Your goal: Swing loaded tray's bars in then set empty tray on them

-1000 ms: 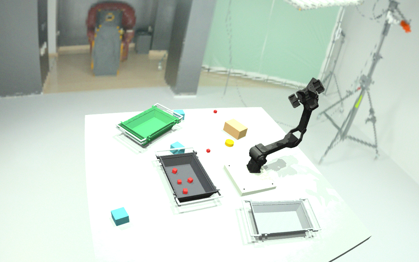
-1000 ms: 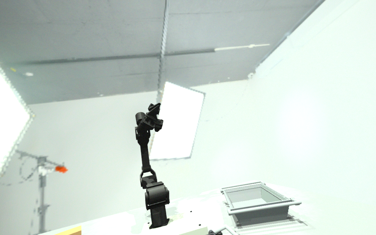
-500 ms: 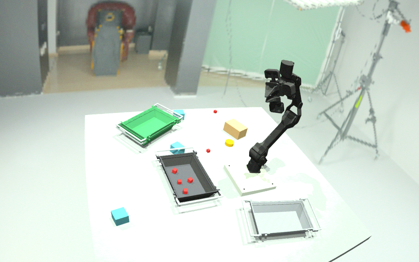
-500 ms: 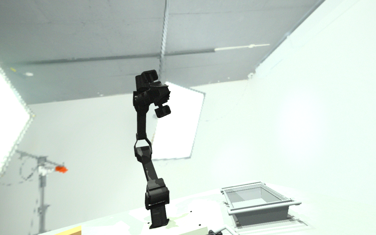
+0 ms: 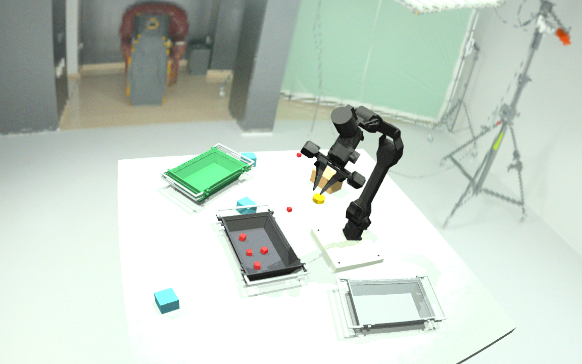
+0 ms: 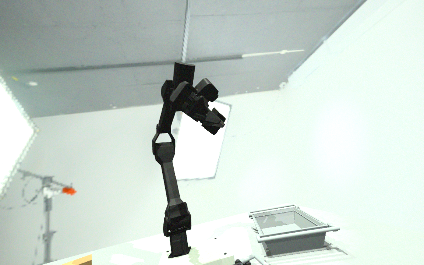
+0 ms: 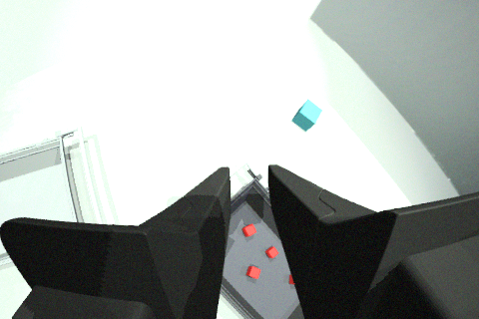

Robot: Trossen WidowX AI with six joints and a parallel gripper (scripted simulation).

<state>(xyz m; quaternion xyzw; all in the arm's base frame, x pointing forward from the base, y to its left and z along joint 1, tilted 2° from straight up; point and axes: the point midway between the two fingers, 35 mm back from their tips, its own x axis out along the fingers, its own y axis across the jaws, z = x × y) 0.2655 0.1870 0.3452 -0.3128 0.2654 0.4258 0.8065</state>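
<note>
Right now my gripper tip is 340 mm above the red block, 100 mm short of it and 60 mm to the left of it. From my gripper tip the other things lie so: yellow disc 440 mm to the right, 350 mm below, 200 mm behind; grey tray 310 mm below, 290 mm behind, 160 mm to the left; tan box 560 mm to the right, 330 mm below, 270 mm behind.
</note>
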